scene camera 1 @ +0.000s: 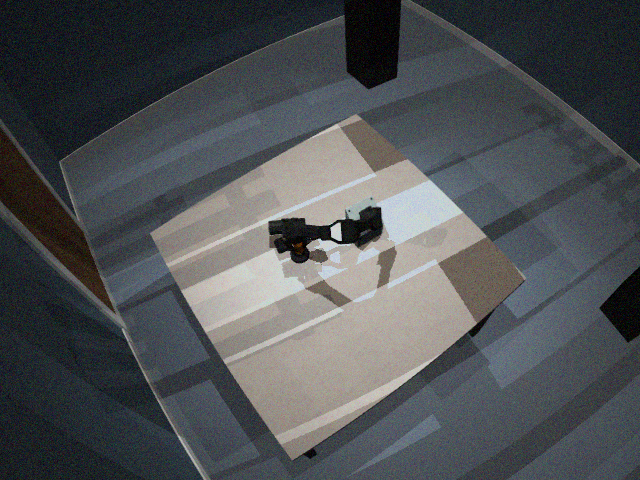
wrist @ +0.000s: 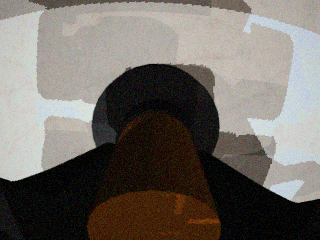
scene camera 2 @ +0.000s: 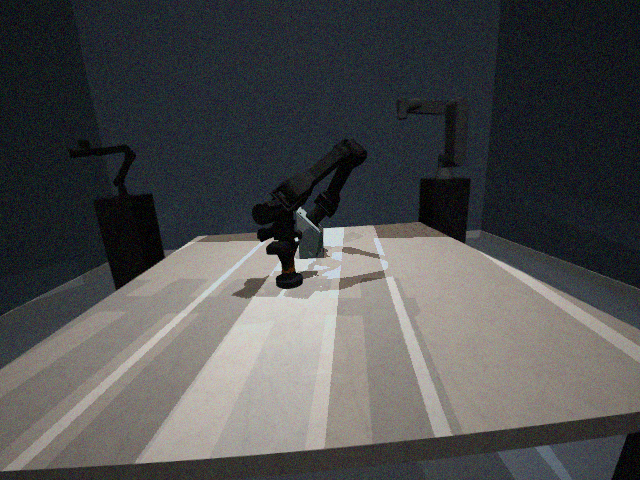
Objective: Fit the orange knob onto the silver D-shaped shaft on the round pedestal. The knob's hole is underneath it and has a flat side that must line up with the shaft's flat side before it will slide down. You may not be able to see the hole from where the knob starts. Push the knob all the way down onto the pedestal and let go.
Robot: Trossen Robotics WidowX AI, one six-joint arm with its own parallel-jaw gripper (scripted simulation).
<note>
I see my gripper [scene camera 2: 288, 267].
My gripper also shows in the wrist view [wrist: 155, 156].
</note>
